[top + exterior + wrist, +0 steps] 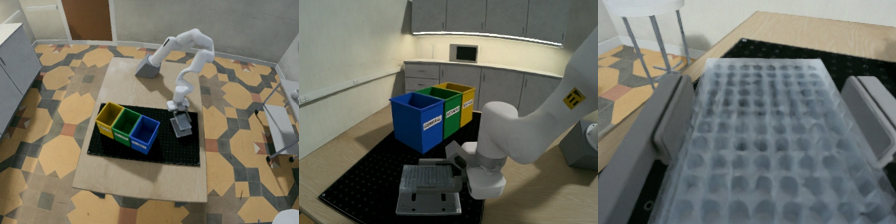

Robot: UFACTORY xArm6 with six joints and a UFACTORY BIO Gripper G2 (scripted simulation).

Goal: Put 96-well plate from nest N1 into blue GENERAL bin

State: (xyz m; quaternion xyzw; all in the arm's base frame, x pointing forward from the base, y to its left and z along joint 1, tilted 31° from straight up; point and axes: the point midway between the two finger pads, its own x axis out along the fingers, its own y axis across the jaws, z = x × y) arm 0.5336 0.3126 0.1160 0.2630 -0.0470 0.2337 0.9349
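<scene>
Right now my hand is 9 cm above the grey plate nest N1. Round my hand: green bin 37 cm to the right, 15 cm ahead; clear 96-well plate 1 cm below; blue general bin 24 cm to the right, 18 cm ahead.
</scene>
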